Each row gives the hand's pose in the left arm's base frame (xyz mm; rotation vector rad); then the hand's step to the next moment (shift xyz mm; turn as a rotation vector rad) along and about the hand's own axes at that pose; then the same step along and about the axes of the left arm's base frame.
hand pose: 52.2 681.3 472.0 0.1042 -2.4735 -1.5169
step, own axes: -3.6 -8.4 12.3 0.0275 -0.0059 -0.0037
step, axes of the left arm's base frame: 0.0 7.5 -13.4 -0.0261 -0.0110 0.0009
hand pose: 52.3 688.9 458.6 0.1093 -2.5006 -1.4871
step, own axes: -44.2 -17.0 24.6 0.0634 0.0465 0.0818
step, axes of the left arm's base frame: 36.3 20.9 -33.1 -0.0782 0.0811 0.0132
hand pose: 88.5 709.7 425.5 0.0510 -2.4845 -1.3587
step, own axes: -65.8 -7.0 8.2 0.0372 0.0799 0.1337
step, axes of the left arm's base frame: 59.5 14.5 -26.4 -0.0642 0.1465 0.0081
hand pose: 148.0 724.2 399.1 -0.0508 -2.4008 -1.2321
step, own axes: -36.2 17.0 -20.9 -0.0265 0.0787 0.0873
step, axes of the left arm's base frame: 44.2 -0.2 9.2 0.0100 0.1200 0.0054
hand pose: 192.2 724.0 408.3 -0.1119 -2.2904 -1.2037
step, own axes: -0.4 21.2 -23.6 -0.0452 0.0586 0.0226
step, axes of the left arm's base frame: 17.1 -5.8 26.1 0.0471 0.0605 0.0104
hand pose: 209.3 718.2 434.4 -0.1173 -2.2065 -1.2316
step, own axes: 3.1 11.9 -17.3 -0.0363 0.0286 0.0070
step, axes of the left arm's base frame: 9.6 -7.7 17.3 0.0365 0.0292 -0.0011
